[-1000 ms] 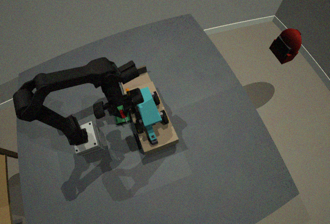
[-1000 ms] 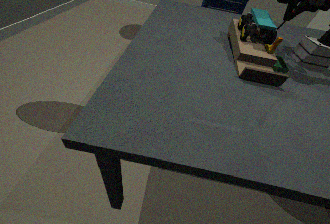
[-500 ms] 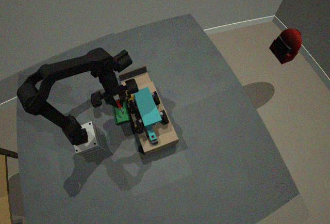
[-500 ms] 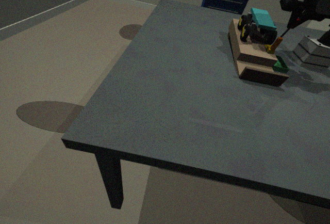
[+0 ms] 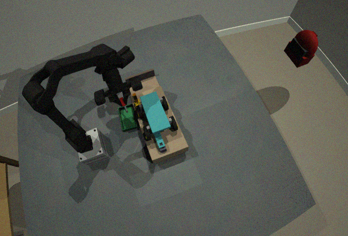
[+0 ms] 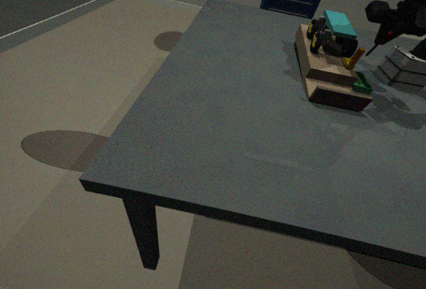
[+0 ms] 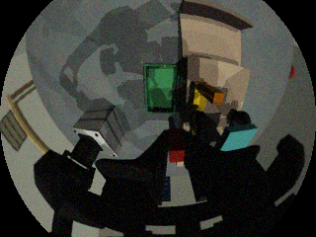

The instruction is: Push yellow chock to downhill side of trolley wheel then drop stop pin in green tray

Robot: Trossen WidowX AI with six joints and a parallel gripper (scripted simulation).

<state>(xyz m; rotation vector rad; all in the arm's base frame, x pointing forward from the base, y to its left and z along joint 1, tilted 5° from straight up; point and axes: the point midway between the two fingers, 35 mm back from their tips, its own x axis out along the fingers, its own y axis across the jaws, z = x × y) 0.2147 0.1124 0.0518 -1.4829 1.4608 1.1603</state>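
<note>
Now: the red-headed stop pin right at my gripper tip. From my gripper tip the other things lie so: teal-topped trolley 11 cm ahead, 8 cm to the right, 2 cm below; green tray 14 cm below, 1 cm behind; yellow chock 5 cm below, 5 cm ahead, 1 cm to the left.
</note>
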